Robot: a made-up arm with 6 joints. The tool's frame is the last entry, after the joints. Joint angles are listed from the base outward.
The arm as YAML. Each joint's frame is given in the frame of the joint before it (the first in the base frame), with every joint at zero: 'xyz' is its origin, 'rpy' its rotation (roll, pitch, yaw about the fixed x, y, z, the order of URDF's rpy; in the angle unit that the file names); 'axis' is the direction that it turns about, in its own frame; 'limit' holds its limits. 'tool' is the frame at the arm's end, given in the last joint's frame.
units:
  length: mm
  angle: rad
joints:
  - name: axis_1
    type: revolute
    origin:
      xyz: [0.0, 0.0, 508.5]
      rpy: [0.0, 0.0, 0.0]
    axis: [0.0, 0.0, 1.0]
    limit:
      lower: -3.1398
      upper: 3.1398
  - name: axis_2
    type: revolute
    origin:
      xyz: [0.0, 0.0, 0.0]
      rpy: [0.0, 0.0, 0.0]
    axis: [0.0, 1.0, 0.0]
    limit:
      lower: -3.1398
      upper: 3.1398
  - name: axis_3
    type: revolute
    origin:
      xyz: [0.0, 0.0, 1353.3]
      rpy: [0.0, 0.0, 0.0]
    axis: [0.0, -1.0, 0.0]
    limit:
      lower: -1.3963
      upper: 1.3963
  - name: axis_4
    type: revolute
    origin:
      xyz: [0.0, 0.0, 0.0]
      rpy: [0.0, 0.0, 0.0]
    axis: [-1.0, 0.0, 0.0]
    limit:
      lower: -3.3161
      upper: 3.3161
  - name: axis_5
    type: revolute
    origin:
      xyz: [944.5, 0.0, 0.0]
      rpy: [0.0, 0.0, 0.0]
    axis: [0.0, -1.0, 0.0]
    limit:
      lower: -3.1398
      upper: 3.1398
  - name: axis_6
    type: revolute
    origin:
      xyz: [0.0, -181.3, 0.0]
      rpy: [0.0, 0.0, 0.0]
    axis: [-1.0, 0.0, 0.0]
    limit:
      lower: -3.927
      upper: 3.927
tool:
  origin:
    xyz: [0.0, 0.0, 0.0]
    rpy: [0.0, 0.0, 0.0]
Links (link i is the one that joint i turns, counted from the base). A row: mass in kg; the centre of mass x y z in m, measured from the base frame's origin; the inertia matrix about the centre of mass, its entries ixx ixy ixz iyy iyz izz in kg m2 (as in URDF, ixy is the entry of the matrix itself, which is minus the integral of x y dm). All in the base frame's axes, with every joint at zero. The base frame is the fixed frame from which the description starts. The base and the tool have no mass.
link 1: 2.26; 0.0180 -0.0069 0.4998; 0.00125 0 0 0.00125 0 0.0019
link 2: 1.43; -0.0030 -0.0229 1.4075; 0.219 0 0 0.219 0 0.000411
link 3: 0.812; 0.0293 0.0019 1.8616; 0.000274 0 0 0.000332 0 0.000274
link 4: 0.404; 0.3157 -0.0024 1.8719; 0.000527 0 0 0.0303 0 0.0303
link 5: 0.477; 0.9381 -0.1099 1.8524; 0.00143 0 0 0.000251 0 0.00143
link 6: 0.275; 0.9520 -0.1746 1.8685; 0.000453 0 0 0.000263 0 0.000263
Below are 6 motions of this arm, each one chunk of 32 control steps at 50 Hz.
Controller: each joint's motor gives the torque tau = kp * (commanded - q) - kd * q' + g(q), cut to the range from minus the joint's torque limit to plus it. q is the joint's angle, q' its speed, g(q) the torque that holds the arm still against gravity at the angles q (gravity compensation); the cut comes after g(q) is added. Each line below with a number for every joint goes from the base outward.
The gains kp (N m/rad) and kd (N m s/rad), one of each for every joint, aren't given. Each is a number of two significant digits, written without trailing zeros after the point. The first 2 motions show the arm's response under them.
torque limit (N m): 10 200 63 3.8 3.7 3.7
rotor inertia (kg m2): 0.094 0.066 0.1 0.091 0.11 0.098
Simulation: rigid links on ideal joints. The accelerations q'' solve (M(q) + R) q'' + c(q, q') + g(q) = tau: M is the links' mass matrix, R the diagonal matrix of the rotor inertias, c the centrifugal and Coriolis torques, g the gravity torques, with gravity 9.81 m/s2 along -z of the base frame. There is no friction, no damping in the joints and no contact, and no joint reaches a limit. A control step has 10 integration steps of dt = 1/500 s. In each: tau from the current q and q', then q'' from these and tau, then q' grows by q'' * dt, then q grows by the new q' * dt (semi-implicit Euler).
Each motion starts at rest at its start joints. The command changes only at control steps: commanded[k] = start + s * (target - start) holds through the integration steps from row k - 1 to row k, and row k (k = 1, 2, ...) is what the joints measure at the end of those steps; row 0 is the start. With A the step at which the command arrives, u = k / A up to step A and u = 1 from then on. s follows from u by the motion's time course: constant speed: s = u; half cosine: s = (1 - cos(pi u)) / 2; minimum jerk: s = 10 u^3 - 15 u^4 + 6 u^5; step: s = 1 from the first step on.
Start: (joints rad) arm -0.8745 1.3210 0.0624 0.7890 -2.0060 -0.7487
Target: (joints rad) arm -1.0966 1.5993 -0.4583 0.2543 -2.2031 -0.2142
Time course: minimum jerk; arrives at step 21
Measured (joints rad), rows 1 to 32:
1: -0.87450 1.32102 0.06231 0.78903 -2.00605 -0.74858
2: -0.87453 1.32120 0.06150 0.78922 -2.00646 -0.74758
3: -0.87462 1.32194 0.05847 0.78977 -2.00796 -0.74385
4: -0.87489 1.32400 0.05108 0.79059 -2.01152 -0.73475
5: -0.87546 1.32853 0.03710 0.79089 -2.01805 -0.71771
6: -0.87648 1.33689 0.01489 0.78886 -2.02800 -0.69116
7: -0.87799 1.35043 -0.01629 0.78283 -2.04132 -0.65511
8: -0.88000 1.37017 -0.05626 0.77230 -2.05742 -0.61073
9: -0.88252 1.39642 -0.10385 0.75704 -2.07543 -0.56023
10: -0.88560 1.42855 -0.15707 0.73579 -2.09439 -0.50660
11: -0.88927 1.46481 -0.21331 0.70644 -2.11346 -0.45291
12: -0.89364 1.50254 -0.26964 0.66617 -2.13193 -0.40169
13: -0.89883 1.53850 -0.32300 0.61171 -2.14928 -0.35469
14: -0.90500 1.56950 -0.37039 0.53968 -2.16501 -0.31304
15: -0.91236 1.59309 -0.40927 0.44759 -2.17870 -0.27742
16: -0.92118 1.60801 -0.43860 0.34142 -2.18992 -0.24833
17: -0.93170 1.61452 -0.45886 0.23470 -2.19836 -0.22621
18: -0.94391 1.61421 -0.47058 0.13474 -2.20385 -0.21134
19: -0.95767 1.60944 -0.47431 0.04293 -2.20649 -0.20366
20: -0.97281 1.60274 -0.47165 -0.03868 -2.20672 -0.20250
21: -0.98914 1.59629 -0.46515 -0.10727 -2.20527 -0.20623
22: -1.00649 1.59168 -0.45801 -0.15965 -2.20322 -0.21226
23: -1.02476 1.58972 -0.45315 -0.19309 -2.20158 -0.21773
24: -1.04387 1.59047 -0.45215 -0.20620 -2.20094 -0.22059
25: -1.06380 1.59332 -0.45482 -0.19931 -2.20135 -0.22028
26: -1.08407 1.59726 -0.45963 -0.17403 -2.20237 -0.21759
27: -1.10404 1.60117 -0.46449 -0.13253 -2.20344 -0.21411
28: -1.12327 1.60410 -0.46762 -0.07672 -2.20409 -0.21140
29: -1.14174 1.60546 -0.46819 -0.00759 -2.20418 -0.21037
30: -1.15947 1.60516 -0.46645 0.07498 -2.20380 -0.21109
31: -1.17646 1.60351 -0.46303 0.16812 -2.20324 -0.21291
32: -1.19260 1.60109 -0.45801 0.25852 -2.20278 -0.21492
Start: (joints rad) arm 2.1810 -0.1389 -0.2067 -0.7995 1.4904 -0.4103
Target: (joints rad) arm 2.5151 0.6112 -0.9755 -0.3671 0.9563 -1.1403
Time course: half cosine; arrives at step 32
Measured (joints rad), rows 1 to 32:
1: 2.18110 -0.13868 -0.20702 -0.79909 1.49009 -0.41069
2: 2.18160 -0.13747 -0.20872 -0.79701 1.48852 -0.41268
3: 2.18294 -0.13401 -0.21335 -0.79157 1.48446 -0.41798
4: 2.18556 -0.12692 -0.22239 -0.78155 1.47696 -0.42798
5: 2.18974 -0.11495 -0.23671 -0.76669 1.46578 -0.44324
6: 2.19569 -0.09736 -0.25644 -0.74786 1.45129 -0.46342
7: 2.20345 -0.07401 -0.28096 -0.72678 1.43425 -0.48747
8: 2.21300 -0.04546 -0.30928 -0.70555 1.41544 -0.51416
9: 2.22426 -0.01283 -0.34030 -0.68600 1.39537 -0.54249
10: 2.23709 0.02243 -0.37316 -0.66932 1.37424 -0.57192
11: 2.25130 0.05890 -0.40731 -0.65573 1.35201 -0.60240
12: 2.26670 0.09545 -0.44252 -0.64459 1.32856 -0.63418
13: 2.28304 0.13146 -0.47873 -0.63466 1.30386 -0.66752
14: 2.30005 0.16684 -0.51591 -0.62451 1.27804 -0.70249
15: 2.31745 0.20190 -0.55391 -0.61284 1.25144 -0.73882
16: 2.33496 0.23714 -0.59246 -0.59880 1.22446 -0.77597
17: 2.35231 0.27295 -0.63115 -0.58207 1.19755 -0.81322
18: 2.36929 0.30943 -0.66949 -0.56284 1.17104 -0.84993
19: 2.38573 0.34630 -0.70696 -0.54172 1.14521 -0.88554
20: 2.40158 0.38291 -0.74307 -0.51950 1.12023 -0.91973
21: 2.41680 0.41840 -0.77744 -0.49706 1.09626 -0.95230
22: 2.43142 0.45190 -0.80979 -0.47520 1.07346 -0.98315
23: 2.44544 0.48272 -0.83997 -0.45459 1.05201 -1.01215
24: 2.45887 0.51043 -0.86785 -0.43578 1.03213 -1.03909
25: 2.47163 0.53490 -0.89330 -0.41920 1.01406 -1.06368
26: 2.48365 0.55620 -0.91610 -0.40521 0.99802 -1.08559
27: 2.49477 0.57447 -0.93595 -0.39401 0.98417 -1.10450
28: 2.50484 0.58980 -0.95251 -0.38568 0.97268 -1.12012
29: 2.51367 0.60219 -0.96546 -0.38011 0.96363 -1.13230
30: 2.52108 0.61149 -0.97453 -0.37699 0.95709 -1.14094
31: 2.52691 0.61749 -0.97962 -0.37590 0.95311 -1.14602
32: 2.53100 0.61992 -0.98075 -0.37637 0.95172 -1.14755
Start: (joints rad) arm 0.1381 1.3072 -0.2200 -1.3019 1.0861 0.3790
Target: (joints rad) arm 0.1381 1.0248 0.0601 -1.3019 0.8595 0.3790
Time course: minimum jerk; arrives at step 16
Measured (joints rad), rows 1 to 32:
1: 0.13810 1.30712 -0.21990 -1.30193 1.08598 0.37900
2: 0.13809 1.30643 -0.21904 -1.30221 1.08497 0.37901
3: 0.13804 1.30380 -0.21582 -1.30318 1.08135 0.37904
4: 0.13794 1.29721 -0.20788 -1.30537 1.07299 0.37911
5: 0.13775 1.28447 -0.19276 -1.30908 1.05819 0.37922
6: 0.13751 1.26388 -0.16876 -1.31407 1.03651 0.37936
7: 0.13723 1.23500 -0.13554 -1.31944 1.00904 0.37949
8: 0.13700 1.19861 -0.09456 -1.32383 0.97810 0.37959
9: 0.13688 1.15672 -0.04894 -1.32570 0.94659 0.37963
10: 0.13693 1.11235 -0.00284 -1.32376 0.91726 0.37958
11: 0.13721 1.06895 0.03922 -1.31732 0.89226 0.37944
12: 0.13768 1.03001 0.07326 -1.30650 0.87290 0.37922
13: 0.13831 0.99879 0.09659 -1.29226 0.85970 0.37894
14: 0.13901 0.97795 0.10824 -1.27633 0.85256 0.37865
15: 0.13966 0.96915 0.10895 -1.26099 0.85078 0.37842
16: 0.14014 0.97251 0.10084 -1.24880 0.85305 0.37829
17: 0.14037 0.98614 0.08702 -1.24232 0.85732 0.37833
18: 0.14028 1.00630 0.07086 -1.24352 0.86133 0.37855
19: 0.13987 1.02813 0.05528 -1.25310 0.86354 0.37890
20: 0.13921 1.04684 0.04243 -1.27010 0.86356 0.37930
21: 0.13838 1.05879 0.03385 -1.29196 0.86199 0.37962
22: 0.13753 1.06223 0.03061 -1.31502 0.85994 0.37976
23: 0.13679 1.05753 0.03320 -1.33532 0.85838 0.37968
24: 0.13630 1.04678 0.04118 -1.34942 0.85782 0.37942
25: 0.13612 1.03305 0.05291 -1.35513 0.85817 0.37907
26: 0.13630 1.01951 0.06568 -1.35179 0.85900 0.37876
27: 0.13677 1.00875 0.07642 -1.34033 0.85978 0.37857
28: 0.13745 1.00244 0.08263 -1.32297 0.86015 0.37853
29: 0.13822 1.00119 0.08317 -1.30286 0.86007 0.37863
30: 0.13894 1.00468 0.07855 -1.28357 0.85968 0.37880
31: 0.13949 1.01173 0.07055 -1.26850 0.85926 0.37897
32: 0.13976 1.02065 0.06153 -1.26026 0.85903 0.37911

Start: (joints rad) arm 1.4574 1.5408 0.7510 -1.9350 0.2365 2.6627
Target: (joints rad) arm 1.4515 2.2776 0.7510 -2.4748 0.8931 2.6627
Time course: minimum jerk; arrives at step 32
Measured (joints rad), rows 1 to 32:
1: 1.45740 1.54083 0.75105 -1.93502 0.23654 2.66270
2: 1.45740 1.54109 0.75142 -1.93519 0.23694 2.66270
3: 1.45738 1.54210 0.75269 -1.93590 0.23841 2.66269
4: 1.45733 1.54464 0.75541 -1.93790 0.24204 2.66266
5: 1.45721 1.54964 0.75973 -1.94225 0.24895 2.66260
6: 1.45699 1.55807 0.76520 -1.95015 0.26001 2.66248
7: 1.45665 1.57080 0.77095 -1.96267 0.27561 2.66232
8: 1.45615 1.58853 0.77597 -1.98049 0.29571 2.66213
9: 1.45550 1.61179 0.77946 -2.00374 0.31990 2.66195
10: 1.45472 1.64083 0.78102 -2.03188 0.34764 2.66181
11: 1.45384 1.67557 0.78058 -2.06379 0.37841 2.66176
12: 1.45291 1.71555 0.77832 -2.09793 0.41178 2.66180
13: 1.45198 1.75992 0.77454 -2.13253 0.44738 2.66193
14: 1.45111 1.80758 0.76956 -2.16590 0.48484 2.66211
15: 1.45035 1.85721 0.76379 -2.19660 0.52370 2.66232
16: 1.44973 1.90748 0.75767 -2.22369 0.56338 2.66251
17: 1.44931 1.95716 0.75169 -2.24683 0.60320 2.66268
18: 1.44910 2.00515 0.74632 -2.26636 0.64243 2.66281
19: 1.44912 2.05058 0.74190 -2.28318 0.68037 2.66292
20: 1.44938 2.09278 0.73861 -2.29854 0.71638 2.66299
21: 1.44987 2.13131 0.73644 -2.31380 0.74993 2.66304
22: 1.45056 2.16588 0.73522 -2.33007 0.78058 2.66307
23: 1.45143 2.19632 0.73469 -2.34802 0.80800 2.66308
24: 1.45244 2.22258 0.73458 -2.36765 0.83190 2.66307
25: 1.45356 2.24463 0.73465 -2.38835 0.85208 2.66305
26: 1.45475 2.26249 0.73477 -2.40901 0.86841 2.66302
27: 1.45597 2.27620 0.73491 -2.42820 0.88088 2.66299
28: 1.45717 2.28585 0.73514 -2.44454 0.88961 2.66297
29: 1.45829 2.29160 0.73563 -2.45692 0.89489 2.66296
30: 1.45926 2.29373 0.73661 -2.46481 0.89717 2.66295
31: 1.46001 2.29272 0.73832 -2.46842 0.89711 2.66294
32: 1.46048 2.28927 0.74101 -2.46869 0.89555 2.66293

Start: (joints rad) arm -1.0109 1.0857 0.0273 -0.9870 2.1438 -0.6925
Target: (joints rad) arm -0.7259 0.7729 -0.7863 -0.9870 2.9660 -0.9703
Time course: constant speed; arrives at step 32
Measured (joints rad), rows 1 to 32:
1: -1.01061 1.08373 0.02035 -0.98437 2.15013 -0.69433
2: -1.00966 1.07754 -0.00101 -0.97712 2.16795 -0.70021
3: -1.00786 1.06705 -0.03577 -0.96729 2.19769 -0.71043
4: -1.00520 1.05373 -0.07685 -0.95930 2.23581 -0.72362
5: -1.00176 1.03957 -0.11575 -0.95731 2.27508 -0.73752
6: -0.99762 1.02611 -0.14678 -0.96290 2.30937 -0.75004
7: -0.99274 1.01417 -0.16887 -0.97424 2.33629 -0.75996
8: -0.98696 1.00379 -0.18501 -0.98720 2.35722 -0.76728
9: -0.98009 0.99454 -0.20015 -0.99727 2.37578 -0.77296
10: -0.97196 0.98584 -0.21876 -1.00144 2.39564 -0.77844
11: -0.96247 0.97724 -0.24306 -0.99914 2.41899 -0.78497
12: -0.95159 0.96852 -0.27253 -0.99207 2.44592 -0.79319
13: -0.93935 0.95964 -0.30465 -0.98331 2.47496 -0.80299
14: -0.92581 0.95058 -0.33627 -0.97600 2.50412 -0.81366
15: -0.91105 0.94128 -0.36497 -0.97223 2.53185 -0.82430
16: -0.89527 0.93165 -0.38992 -0.97255 2.55765 -0.83416
17: -0.87873 0.92164 -0.41189 -0.97610 2.58195 -0.84292
18: -0.86170 0.91130 -0.43269 -0.98115 2.60576 -0.85074
19: -0.84443 0.90076 -0.45428 -0.98599 2.63001 -0.85809
20: -0.82723 0.89024 -0.47799 -0.98956 2.65523 -0.86557
21: -0.81044 0.87995 -0.50409 -0.99168 2.68136 -0.87360
22: -0.79434 0.87004 -0.53195 -0.99283 2.70798 -0.88233
23: -0.77907 0.86051 -0.56037 -0.99366 2.73456 -0.89163
24: -0.76473 0.85124 -0.58815 -0.99472 2.76071 -0.90115
25: -0.75140 0.84203 -0.61455 -0.99618 2.78634 -0.91055
26: -0.73915 0.83268 -0.63945 -0.99781 2.81161 -0.91956
27: -0.72801 0.82308 -0.66335 -0.99909 2.83679 -0.92813
28: -0.71802 0.81320 -0.68702 -0.99949 2.86214 -0.93638
29: -0.70923 0.80312 -0.71119 -0.99870 2.88776 -0.94453
30: -0.70169 0.79297 -0.73628 -0.99684 2.91362 -0.95280
31: -0.69548 0.78287 -0.76226 -0.99434 2.93960 -0.96133
32: -0.69072 0.77290 -0.78878 -0.99184 2.96553 -0.97014

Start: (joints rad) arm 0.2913 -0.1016 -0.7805 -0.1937 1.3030 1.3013
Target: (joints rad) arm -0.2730 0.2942 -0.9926 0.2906 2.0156 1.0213
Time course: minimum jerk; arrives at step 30
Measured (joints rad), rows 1 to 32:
1: 0.29126 -0.10158 -0.78052 -0.19367 1.30306 1.30128
2: 0.29096 -0.10136 -0.78069 -0.19342 1.30359 1.30108
3: 0.28980 -0.10052 -0.78131 -0.19249 1.30558 1.30033
4: 0.28694 -0.09839 -0.78286 -0.19015 1.31043 1.29848
5: 0.28143 -0.09417 -0.78579 -0.18564 1.31957 1.29493
6: 0.27242 -0.08712 -0.79042 -0.17829 1.33403 1.28924
7: 0.25939 -0.07675 -0.79681 -0.16764 1.35421 1.28120
8: 0.24216 -0.06290 -0.80481 -0.15348 1.37992 1.27088
9: 0.22092 -0.04572 -0.81409 -0.13576 1.41051 1.25858
10: 0.19614 -0.02568 -0.82434 -0.11454 1.44520 1.24465
11: 0.16841 -0.00338 -0.83531 -0.08992 1.48325 1.22946
12: 0.13831 0.02052 -0.84688 -0.06209 1.52401 1.21331
13: 0.10635 0.04543 -0.85902 -0.03138 1.56696 1.19642
14: 0.07296 0.07089 -0.87170 0.00167 1.61155 1.17895
15: 0.03853 0.09652 -0.88483 0.03627 1.65714 1.16110
16: 0.00345 0.12201 -0.89820 0.07143 1.70298 1.14311
17: -0.03180 0.14707 -0.91153 0.10603 1.74818 1.12529
18: -0.06672 0.17137 -0.92448 0.13900 1.79184 1.10803
19: -0.10076 0.19452 -0.93673 0.16943 1.83309 1.09169
20: -0.13339 0.21610 -0.94803 0.19667 1.87119 1.07662
21: -0.16408 0.23567 -0.95821 0.22033 1.90553 1.06311
22: -0.19234 0.25284 -0.96718 0.24026 1.93565 1.05134
23: -0.21772 0.26731 -0.97489 0.25649 1.96123 1.04142
24: -0.23980 0.27891 -0.98130 0.26914 1.98208 1.03341
25: -0.25820 0.28759 -0.98640 0.27841 1.99814 1.02729
26: -0.27264 0.29348 -0.99016 0.28455 2.00951 1.02298
27: -0.28291 0.29683 -0.99263 0.28788 2.01651 1.02037
28: -0.28902 0.29801 -0.99390 0.28887 2.01966 1.01925
29: -0.29119 0.29753 -0.99418 0.28812 2.01979 1.01933
30: -0.28996 0.29601 -0.99378 0.28641 2.01799 1.02019
31: -0.28622 0.29416 -0.99315 0.28466 2.01559 1.02132
32: -0.28107 0.29265 -0.99268 0.28368 2.01379 1.02221

